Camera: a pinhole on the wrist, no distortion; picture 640 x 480 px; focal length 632.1 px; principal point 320.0 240.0 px. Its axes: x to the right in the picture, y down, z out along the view. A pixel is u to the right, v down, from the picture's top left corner.
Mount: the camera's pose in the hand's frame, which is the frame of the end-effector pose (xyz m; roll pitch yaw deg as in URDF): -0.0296 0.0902 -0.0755 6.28 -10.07 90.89
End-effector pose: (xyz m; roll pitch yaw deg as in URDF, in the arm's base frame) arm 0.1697 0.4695 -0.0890 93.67 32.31 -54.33
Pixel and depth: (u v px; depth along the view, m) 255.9 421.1 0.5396
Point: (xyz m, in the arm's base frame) -0.2882 0.3276 -0.1009
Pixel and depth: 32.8 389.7 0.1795
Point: 0.0638 0.4646 -0.0859
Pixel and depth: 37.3 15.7 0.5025
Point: -0.0801 0.2284 -0.3974
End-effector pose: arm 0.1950 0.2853 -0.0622 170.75 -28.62 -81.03
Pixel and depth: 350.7 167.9 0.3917
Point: 0.1344 0.0806 -0.2936
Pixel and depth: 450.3 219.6 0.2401
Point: 0.0848 0.1917 -0.1913
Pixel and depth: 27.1 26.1 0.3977
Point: 0.3460 0.0346 -0.2428
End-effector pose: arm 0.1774 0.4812 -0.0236 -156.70 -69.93 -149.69
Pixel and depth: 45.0 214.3 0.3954
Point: 0.1301 0.1694 -0.0605
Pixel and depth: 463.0 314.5 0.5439
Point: -0.1676 0.1801 -0.2244
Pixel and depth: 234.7 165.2 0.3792
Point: 0.0252 0.2377 -0.0545
